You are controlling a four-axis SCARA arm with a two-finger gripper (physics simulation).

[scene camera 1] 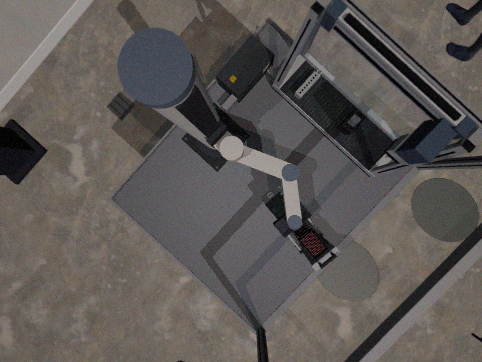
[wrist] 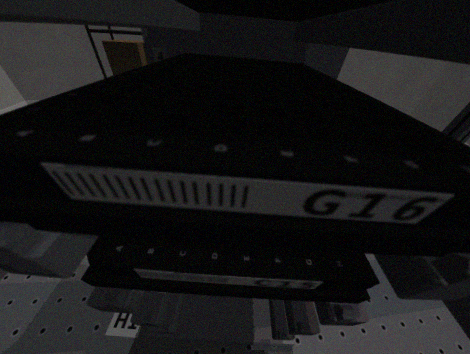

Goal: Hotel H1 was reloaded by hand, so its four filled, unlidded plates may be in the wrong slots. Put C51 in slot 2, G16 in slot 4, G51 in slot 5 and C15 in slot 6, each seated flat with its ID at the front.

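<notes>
In the wrist view, black plate G16 fills the middle, its white ID label facing the camera. Black plate C15 lies lower, apart from it, label also facing the camera. Both labels slope slightly down to the right. The H1 tag shows below them. My gripper is beneath the arm's end in the scene view, at G16; its fingers are open with nothing gripped. G16's supports and slot number are too dark to tell. A plate with red wells shows beside the arm's end, its ID unreadable. C51 and G51 cannot be identified.
A dark flat unit lies on the other side of the arm's end. A framed enclosure stands at the upper right of the grey table. A dark box with a yellow mark stands beyond the table's upper edge.
</notes>
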